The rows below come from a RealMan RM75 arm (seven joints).
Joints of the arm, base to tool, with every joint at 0 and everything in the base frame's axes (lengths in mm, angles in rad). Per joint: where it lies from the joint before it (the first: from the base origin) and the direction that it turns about. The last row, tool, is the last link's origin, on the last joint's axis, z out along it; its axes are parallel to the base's.
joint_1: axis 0 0 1 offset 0.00 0.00 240.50
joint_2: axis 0 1 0 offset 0.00 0.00 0.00
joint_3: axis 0 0 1 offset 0.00 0.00 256.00
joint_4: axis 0 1 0 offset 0.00 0.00 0.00
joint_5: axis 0 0 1 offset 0.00 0.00 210.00
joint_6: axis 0 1 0 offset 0.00 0.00 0.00
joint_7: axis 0 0 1 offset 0.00 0.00 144.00
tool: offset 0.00 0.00 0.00
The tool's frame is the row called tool.
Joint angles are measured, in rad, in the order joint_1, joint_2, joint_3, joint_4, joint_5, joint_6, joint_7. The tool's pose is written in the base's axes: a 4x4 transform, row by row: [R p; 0 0 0 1], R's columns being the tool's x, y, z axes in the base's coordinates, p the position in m. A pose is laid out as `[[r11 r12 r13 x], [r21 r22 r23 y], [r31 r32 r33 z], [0 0 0 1]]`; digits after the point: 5 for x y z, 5 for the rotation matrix.
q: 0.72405, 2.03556, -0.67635, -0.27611, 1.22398, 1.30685, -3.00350
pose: [[0.80059 0.45107 -0.39446 0.24119], [0.59057 -0.70540 0.39196 0.36778], [-0.10145 -0.54676 -0.83112 -0.04457], [0 0 0 1]]
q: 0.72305, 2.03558, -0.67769, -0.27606, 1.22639, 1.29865, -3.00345
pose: [[0.80428 0.44929 -0.38895 0.24224], [0.58656 -0.70516 0.39836 0.36843], [-0.09530 -0.54853 -0.83068 -0.04457], [0 0 0 1]]
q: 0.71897, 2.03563, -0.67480, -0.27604, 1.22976, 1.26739, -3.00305
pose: [[0.81938 0.44058 -0.36675 0.24682], [0.56883 -0.70421 0.42489 0.37095], [-0.07107 -0.55676 -0.82763 -0.04406], [0 0 0 1]]
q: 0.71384, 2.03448, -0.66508, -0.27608, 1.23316, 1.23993, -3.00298
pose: [[0.83442 0.42778 -0.34748 0.25172], [0.54889 -0.70174 0.45418 0.37353], [-0.04955 -0.56971 -0.82035 -0.04220], [0 0 0 1]]
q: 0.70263, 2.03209, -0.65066, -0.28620, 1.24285, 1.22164, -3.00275
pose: [[0.84805 0.41115 -0.33430 0.25730], [0.52907 -0.69236 0.49063 0.37635], [-0.02974 -0.59295 -0.80469 -0.03675], [0 0 0 1]]
